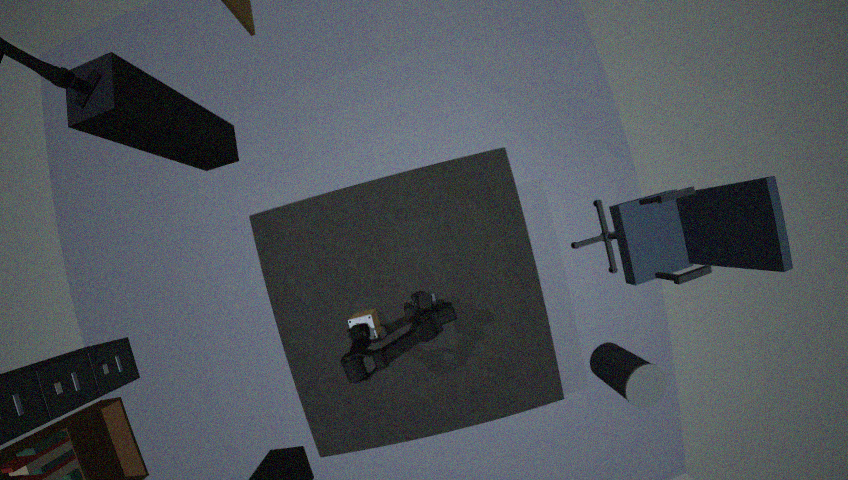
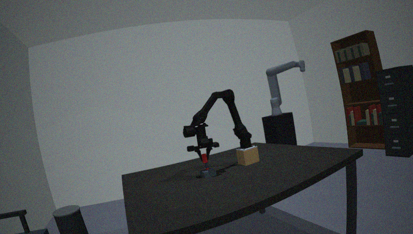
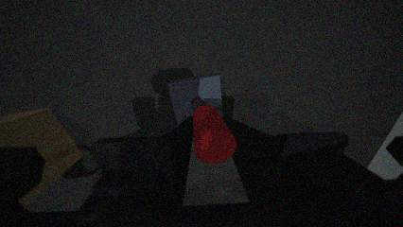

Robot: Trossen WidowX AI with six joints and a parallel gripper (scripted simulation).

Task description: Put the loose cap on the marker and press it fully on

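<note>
The red cap is 20 mm above my gripper tip. Round my gripper tip: grey holder block (80 mm below).
</note>
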